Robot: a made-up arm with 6 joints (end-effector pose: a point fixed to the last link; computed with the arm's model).
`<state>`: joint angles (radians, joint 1 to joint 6).
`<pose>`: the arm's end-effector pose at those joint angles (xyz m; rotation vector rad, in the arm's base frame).
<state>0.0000 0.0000 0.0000 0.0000 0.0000 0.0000</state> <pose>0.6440 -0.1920 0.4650 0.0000 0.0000 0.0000</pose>
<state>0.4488 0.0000 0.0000 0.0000 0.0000 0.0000</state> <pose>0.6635 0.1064 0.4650 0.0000 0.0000 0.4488</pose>
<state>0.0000 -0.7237 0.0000 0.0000 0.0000 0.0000</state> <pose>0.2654 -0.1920 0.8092 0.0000 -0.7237 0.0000</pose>
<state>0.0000 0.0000 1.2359 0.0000 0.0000 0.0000</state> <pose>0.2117 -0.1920 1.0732 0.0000 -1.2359 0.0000</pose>
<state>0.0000 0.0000 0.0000 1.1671 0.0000 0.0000</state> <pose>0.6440 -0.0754 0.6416 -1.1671 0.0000 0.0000</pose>
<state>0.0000 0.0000 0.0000 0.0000 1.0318 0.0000</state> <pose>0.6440 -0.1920 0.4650 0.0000 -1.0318 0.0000</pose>
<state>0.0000 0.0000 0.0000 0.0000 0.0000 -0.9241</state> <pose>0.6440 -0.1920 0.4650 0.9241 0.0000 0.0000</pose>
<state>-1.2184 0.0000 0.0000 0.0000 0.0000 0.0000</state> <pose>0.0421 -0.6707 0.4650 0.0000 0.0000 -1.2184</pose>
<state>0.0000 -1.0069 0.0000 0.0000 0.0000 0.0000</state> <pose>0.0670 -0.1920 0.8566 0.0000 -1.0069 0.0000</pose>
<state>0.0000 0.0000 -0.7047 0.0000 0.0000 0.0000</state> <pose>0.4906 -0.1920 0.0478 0.0000 0.7047 0.0000</pose>
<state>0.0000 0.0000 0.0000 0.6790 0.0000 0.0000</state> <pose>0.6440 -0.1494 0.5856 -0.6790 0.0000 0.0000</pose>
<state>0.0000 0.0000 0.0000 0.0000 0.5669 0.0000</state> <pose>0.6440 -0.1920 0.4650 0.0000 -0.5669 0.0000</pose>
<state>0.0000 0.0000 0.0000 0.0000 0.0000 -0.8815</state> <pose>0.6440 -0.1920 0.4650 0.8815 0.0000 0.0000</pose>
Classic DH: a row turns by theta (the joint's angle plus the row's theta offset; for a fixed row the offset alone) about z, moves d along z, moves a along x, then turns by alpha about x. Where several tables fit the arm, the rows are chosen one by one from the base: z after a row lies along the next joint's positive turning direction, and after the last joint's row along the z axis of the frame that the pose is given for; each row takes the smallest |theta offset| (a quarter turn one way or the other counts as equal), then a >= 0, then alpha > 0; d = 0 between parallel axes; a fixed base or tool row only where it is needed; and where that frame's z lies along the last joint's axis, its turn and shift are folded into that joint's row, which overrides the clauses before.
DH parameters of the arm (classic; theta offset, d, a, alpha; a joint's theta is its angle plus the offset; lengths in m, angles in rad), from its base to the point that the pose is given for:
joint 1: 0 0.137 0 -1.5708
joint 2: -1.5708 0 0.328 3.1416
joint 3: 0 0 0 -1.5708
joint 4: 0 -0.644 0 1.5708
joint 5: 0 0.192 0 -1.5708
joint 6: 1.5708 0 0 1.5708
tool (fixed): -1.5708 0 0 0

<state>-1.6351 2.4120 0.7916 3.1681 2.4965 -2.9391</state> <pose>0.1799 -0.1936 -0.7505 -1.8045 -1.5605 -1.0792</pose>
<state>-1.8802 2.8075 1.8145 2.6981 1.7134 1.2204</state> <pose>0.0043 -0.5560 -0.6673 -1.5238 -0.2864 0.9081</pose>
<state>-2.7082 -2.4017 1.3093 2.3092 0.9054 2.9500</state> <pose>0.6777 0.1712 -0.5720 -2.2719 0.1587 -0.2300</pose>
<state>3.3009 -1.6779 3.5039 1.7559 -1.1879 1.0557</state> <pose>-0.1262 -0.0561 -0.3870 1.2360 2.2750 0.4889</pose>
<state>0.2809 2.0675 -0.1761 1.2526 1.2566 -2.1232</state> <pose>0.0451 -0.0495 -0.6366 1.5445 2.1063 -0.0474</pose>
